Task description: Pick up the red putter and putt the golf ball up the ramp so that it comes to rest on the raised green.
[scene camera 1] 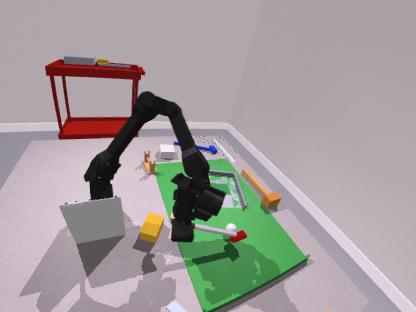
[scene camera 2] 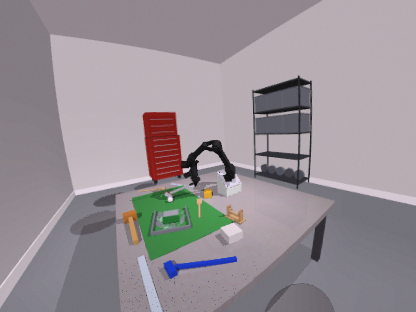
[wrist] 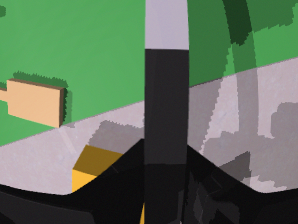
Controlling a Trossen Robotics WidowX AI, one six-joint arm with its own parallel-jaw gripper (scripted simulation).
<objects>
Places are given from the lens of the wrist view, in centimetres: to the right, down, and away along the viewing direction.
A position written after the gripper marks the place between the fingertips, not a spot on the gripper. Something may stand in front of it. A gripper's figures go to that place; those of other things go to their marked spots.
gripper (wrist: 160, 146): 1, 2, 10
green mat (wrist: 99, 59): -4, -4, 16
</objects>
